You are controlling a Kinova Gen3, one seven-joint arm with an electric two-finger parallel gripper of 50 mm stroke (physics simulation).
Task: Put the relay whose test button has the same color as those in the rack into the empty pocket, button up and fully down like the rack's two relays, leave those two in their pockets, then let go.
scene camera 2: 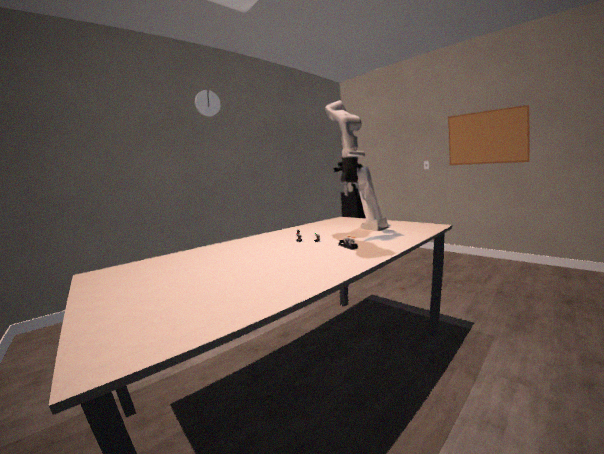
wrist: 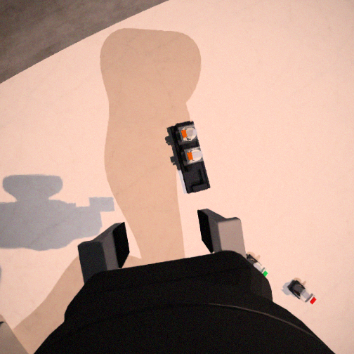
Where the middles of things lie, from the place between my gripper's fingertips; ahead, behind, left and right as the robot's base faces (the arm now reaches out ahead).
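Scene:
Black rack (wrist: 195, 178): 8 cm ahead of my hand, 4 cm to the left of it and 21 cm below it.

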